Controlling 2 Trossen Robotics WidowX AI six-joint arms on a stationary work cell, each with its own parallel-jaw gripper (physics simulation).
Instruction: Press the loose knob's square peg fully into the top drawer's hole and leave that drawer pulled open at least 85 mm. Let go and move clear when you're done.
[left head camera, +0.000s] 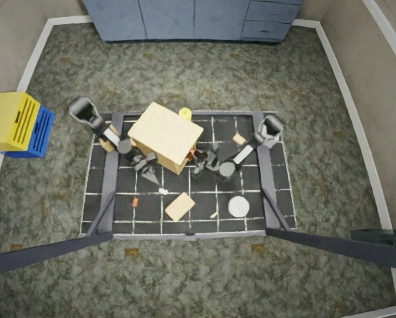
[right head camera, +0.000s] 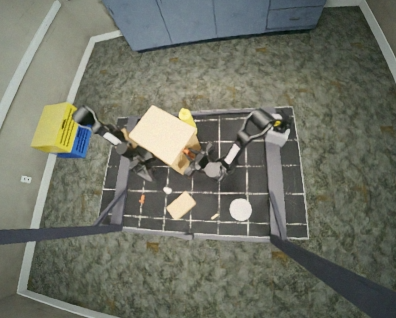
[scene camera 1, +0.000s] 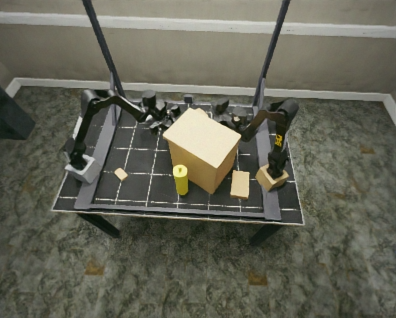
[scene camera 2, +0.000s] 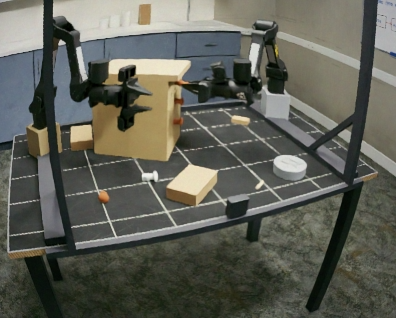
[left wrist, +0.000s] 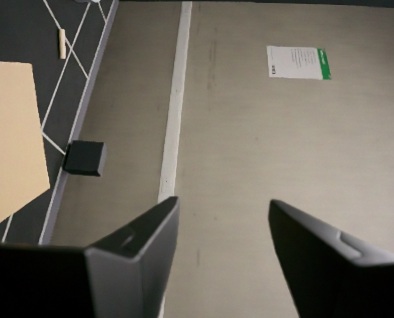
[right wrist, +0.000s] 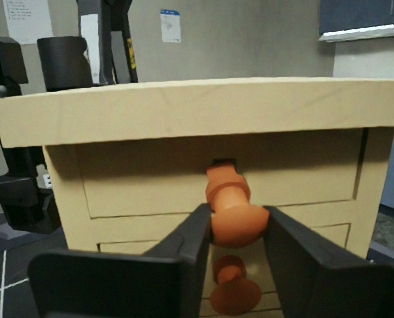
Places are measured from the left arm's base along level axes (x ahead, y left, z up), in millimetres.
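Where they show: left gripper, between the fingertips: (left head camera: 158, 183) (right head camera: 153, 181) (scene camera 1: 210, 105) (scene camera 2: 152, 101) (left wrist: 224, 207); right gripper, between the fingertips: (left head camera: 191, 150) (right head camera: 186, 150) (scene camera 2: 183, 84) (right wrist: 235, 212); left arm's base, origin of its link: (scene camera 1: 274, 171) (scene camera 2: 42, 125); right arm's base, origin of its link: (right head camera: 280, 127) (scene camera 1: 80, 163) (scene camera 2: 275, 91).
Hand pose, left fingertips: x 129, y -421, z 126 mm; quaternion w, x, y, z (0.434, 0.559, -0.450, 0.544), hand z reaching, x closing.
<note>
Things, the pixels of their top centre, and the offset from my left fingertips. "spot": a spot on its surface instead.
- tan cabinet, centre of its top: (right wrist: 206, 80) (scene camera 2: 142, 66) (scene camera 1: 201, 135) (left head camera: 165, 131) (right head camera: 160, 132) 49 mm up, 145 mm ahead, 180 mm left
- orange loose knob, centre of its top: (right wrist: 230, 171) 10 mm up, 203 mm ahead, 60 mm left
- knob's square peg, a spot on its surface: (right wrist: 220, 172) spot: 5 mm up, 195 mm ahead, 68 mm left
- top drawer's dark hole, a spot on its surface: (right wrist: 225, 161) spot: 9 mm up, 196 mm ahead, 75 mm left
- top drawer, a spot on its surface: (right wrist: 125, 185) spot: 4 mm down, 144 mm ahead, 55 mm left
- yellow cylinder, centre of its top: (scene camera 1: 179, 166) (left head camera: 184, 109) (right head camera: 182, 110) 12 mm up, 291 mm ahead, 255 mm left
- white knob-shaped piece, centre of its top: (scene camera 2: 149, 171) 202 mm down, 15 mm back, 3 mm right
- tan box, centre of its top: (left wrist: 13, 138) (scene camera 2: 192, 178) (left head camera: 179, 206) (right head camera: 180, 205) 196 mm down, 22 mm ahead, 126 mm right
- orange piece, centre of its top: (scene camera 2: 102, 190) 202 mm down, 177 mm back, 26 mm left
- white disc, centre of its top: (scene camera 2: 290, 162) (right head camera: 240, 209) (left head camera: 239, 206) 198 mm down, 295 mm ahead, 298 mm right
- small stick, centre of its top: (left wrist: 64, 43) (scene camera 2: 260, 183) 223 mm down, 158 mm ahead, 263 mm right
The tan cabinet (left head camera: 165, 132) (scene camera 1: 202, 137) (scene camera 2: 135, 120) stands on the table. My right gripper (scene camera 2: 186, 85) (right wrist: 235, 212) is shut on the orange loose knob (right wrist: 239, 227). The knob's square peg (right wrist: 220, 172) points at the top drawer's dark hole (right wrist: 225, 161); part of the hole shows above the peg, and how far the peg is in cannot be told. The top drawer (right wrist: 125, 185) looks flush with the cabinet front. Lower orange knobs (scene camera 2: 178, 101) (right wrist: 230, 292) show below it. My left gripper (scene camera 2: 150, 101) (left wrist: 224, 207) is open and empty, beside the cabinet above the table.
A yellow cylinder (left head camera: 185, 114) (scene camera 1: 181, 181) stands by the cabinet. A white knob-shaped piece (scene camera 2: 149, 176), a tan box (scene camera 2: 192, 185), an orange piece (scene camera 2: 103, 196), a white disc (scene camera 2: 290, 167), a small stick (scene camera 2: 259, 184) and tan blocks (scene camera 2: 81, 137) (scene camera 2: 240, 120) are on the table.
</note>
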